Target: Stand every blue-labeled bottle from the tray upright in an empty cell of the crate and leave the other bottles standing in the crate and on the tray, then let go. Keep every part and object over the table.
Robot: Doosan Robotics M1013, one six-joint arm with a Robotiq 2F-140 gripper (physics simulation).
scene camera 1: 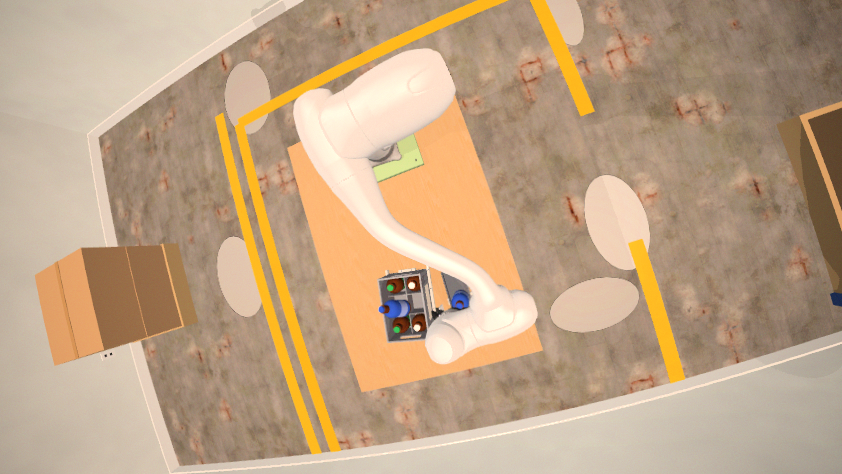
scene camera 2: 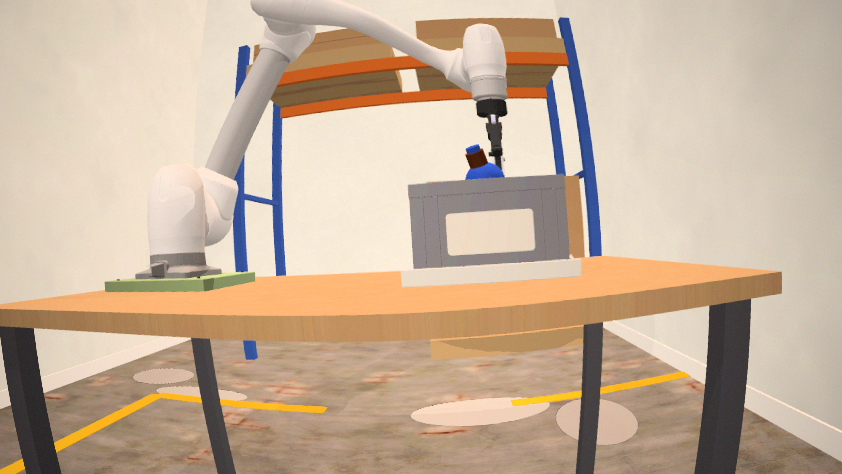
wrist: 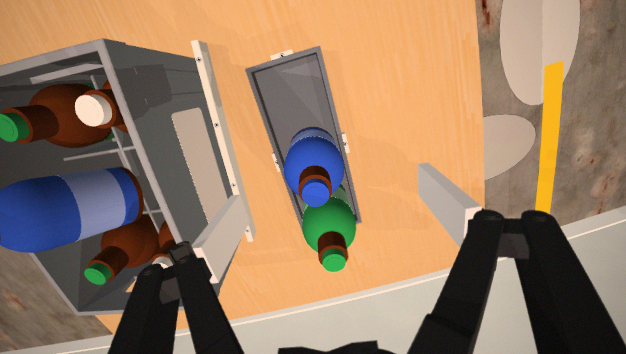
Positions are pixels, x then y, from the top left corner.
Labels:
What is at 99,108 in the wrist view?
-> A white-capped brown bottle.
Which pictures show the green bottle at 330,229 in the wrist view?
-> The wrist view only.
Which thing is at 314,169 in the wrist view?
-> A blue-labeled bottle.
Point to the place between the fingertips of my gripper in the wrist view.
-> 328,195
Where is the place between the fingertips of my gripper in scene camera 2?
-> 500,186

